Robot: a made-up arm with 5 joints.
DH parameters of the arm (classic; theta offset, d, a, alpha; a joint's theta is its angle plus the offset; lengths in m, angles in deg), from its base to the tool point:
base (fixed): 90 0.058 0.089 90
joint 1: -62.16 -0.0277 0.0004 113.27
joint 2: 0 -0.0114 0.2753 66.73
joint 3: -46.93 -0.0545 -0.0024 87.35
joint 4: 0 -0.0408 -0.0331 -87.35
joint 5: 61.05 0 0.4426 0
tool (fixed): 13.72 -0.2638 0 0
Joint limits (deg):
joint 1: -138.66..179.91
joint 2: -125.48..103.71
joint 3: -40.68..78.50
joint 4: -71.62..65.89
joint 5: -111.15..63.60
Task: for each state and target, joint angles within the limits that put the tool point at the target. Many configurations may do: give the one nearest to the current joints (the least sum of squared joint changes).
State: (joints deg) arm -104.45 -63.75 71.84 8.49 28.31
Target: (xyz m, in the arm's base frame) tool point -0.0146 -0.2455 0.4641
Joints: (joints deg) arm -136.50 -69.75 77.49 7.22 26.73
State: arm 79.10 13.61 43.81 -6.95 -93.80
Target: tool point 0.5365 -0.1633 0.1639
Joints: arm 87.82 68.96 33.31 -33.67 -95.39
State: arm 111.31 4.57 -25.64 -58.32 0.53
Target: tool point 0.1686 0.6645 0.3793
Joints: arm 125.80 -16.67 5.34 -71.62 0.26
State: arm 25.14 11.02 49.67 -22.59 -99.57
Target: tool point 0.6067 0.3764 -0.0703
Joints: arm 27.85 30.33 55.01 -17.83 -89.54
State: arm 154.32 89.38 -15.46 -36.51 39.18
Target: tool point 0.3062 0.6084 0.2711
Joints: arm 179.91 43.69 17.56 -33.12 36.90
